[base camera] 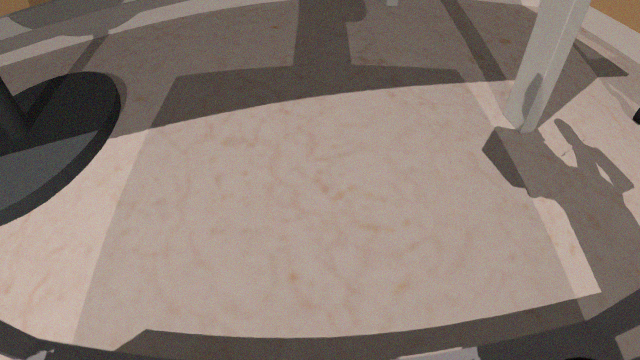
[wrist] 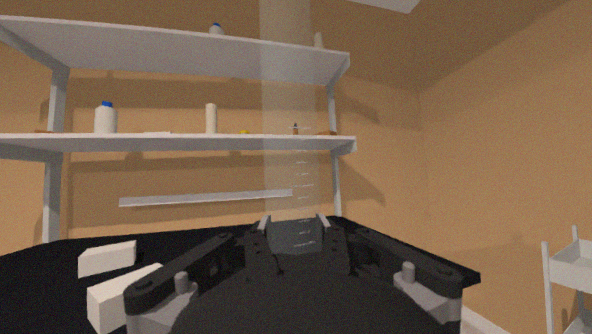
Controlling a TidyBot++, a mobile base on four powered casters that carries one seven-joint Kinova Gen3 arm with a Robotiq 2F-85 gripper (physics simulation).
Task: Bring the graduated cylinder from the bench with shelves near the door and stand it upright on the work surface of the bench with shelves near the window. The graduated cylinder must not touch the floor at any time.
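Frame: origin at the arm's base, x ahead, y left, z up, level; centimetres.
Seen in the pictures: gripper, fingertip midpoint: (wrist: 293,224).
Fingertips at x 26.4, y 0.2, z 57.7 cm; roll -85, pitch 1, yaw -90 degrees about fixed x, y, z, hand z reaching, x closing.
Observation:
Offsets run from my fingertips to a thing's top centre. "pt": to the spot under its first point. Level surfaces: height alone.
The graduated cylinder @(pt dx -5.3, dy +0.0, dz +5.2 cm) (wrist: 291,165), clear with white marks, stands upright between the fingertips in the wrist view. Its top runs out of the picture and its base is hidden behind the gripper. My gripper (wrist: 293,224) is shut on its lower part. Behind it is a bench with a black work surface @(dz -21.1 cm) (wrist: 190,245) and two white shelves (wrist: 165,145) above. From these frames I cannot tell whether the cylinder's base touches the work surface. The gripper does not show in the base camera view.
Two white boxes @(dx +38.8, dy +59.1, dz -15.3 cm) (wrist: 107,257) @(dx +20.2, dy +34.1, dz -15.3 cm) (wrist: 120,295) lie on the work surface at the left. Bottles @(dx +57.7, dy +82.4, dz +42.4 cm) (wrist: 106,119) stand on the shelves. A white cart (wrist: 547,285) is at the right. In the base camera view, a pale leg @(pt dx +25.9, dy -38.2, dz -82.3 cm) (base camera: 547,60) is at the right and a black round base @(dx +28.7, dy +59.7, dz -94.3 cm) (base camera: 65,115) at the left.

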